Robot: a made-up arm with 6 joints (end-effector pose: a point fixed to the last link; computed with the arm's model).
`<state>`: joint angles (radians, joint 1 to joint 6).
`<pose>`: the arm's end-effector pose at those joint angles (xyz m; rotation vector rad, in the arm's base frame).
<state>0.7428 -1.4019 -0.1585 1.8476 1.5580 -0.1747</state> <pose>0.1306 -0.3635 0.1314 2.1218 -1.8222 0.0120</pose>
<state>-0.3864 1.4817 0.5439 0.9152 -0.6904 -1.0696</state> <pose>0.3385 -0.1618 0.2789 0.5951 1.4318 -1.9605</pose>
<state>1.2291 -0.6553 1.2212 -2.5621 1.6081 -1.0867</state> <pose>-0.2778 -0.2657 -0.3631 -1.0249 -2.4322 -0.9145</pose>
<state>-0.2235 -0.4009 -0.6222 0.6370 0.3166 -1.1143</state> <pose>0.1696 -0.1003 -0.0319 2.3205 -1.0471 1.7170</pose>
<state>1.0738 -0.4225 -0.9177 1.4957 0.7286 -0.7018</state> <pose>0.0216 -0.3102 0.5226 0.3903 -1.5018 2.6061</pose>
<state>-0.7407 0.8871 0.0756 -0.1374 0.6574 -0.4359</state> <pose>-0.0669 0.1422 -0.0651 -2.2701 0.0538 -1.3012</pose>
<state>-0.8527 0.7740 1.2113 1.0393 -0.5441 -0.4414</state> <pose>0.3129 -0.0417 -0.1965 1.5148 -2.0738 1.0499</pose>
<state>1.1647 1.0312 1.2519 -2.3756 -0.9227 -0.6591</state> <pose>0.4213 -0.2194 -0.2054 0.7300 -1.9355 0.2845</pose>
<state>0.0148 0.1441 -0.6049 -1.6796 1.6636 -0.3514</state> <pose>-0.4828 -0.4157 0.1876 1.7947 1.9765 -0.8708</pose>
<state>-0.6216 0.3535 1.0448 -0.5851 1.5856 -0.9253</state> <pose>-0.2529 -0.0082 0.3520 -1.6122 0.0517 0.5568</pose>
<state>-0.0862 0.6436 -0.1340 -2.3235 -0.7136 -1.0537</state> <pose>-0.4283 -0.4350 -0.1671 -0.9422 -0.8819 -0.2214</pose>
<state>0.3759 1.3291 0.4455 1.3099 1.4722 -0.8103</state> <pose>0.1051 -0.1190 0.4133 -0.9182 0.6419 -0.9570</pose>
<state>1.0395 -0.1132 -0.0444 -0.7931 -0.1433 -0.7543</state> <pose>-0.2225 0.1044 -0.1199 -0.8256 -0.5981 -1.9530</pose>
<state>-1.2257 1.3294 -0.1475 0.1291 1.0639 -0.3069</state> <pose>-0.0324 0.0908 -0.1619 -2.7564 0.0148 -1.0077</pose>
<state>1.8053 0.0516 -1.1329 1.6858 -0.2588 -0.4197</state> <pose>-0.6326 -0.3608 0.2648 -2.1170 -1.4362 1.2788</pose>
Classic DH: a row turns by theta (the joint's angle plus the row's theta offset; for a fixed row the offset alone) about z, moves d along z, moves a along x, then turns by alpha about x. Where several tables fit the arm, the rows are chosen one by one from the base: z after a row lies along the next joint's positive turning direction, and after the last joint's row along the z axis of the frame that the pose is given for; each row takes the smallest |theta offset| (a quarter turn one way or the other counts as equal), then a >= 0, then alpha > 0; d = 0 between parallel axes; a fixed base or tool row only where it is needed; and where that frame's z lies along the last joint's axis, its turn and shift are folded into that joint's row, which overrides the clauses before.
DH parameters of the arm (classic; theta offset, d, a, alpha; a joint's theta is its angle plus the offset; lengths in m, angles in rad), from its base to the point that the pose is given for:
base (fixed): 0 0.077 -0.056 1.5708
joint 1: 0.6704 0 0.1787 0
joint 2: 0.8557 0.0883 0.0299 1.78
joint 3: 1.5615 -0.2336 0.1679 -1.5271
joint 4: -1.4094 0.2044 0.1024 2.0093
joint 5: 1.4835 0.3928 0.1323 -1.5131
joint 6: 1.3629 0.1559 -0.0087 3.0733
tool (fixed): -2.221 0.2025 0 0

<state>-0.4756 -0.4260 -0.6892 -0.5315 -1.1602 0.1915</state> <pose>-0.1065 0.0620 0.1454 -1.8509 -0.7338 -2.3136</pose>
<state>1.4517 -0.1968 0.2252 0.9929 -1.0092 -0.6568</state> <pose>-0.0127 -0.2661 0.4482 1.2105 1.5494 -2.4294</pose>
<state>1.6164 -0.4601 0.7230 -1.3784 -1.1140 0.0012</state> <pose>-0.5085 -0.0101 -0.1975 0.5940 -0.1315 -1.6906</pose>
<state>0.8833 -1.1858 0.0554 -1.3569 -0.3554 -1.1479</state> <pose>-0.6096 -0.0305 0.3579 -1.2454 0.2593 -0.4630</pose>
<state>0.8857 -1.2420 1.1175 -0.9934 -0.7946 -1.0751</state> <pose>-0.3240 0.0204 0.6207 -0.1388 1.3819 -0.8428</pose>
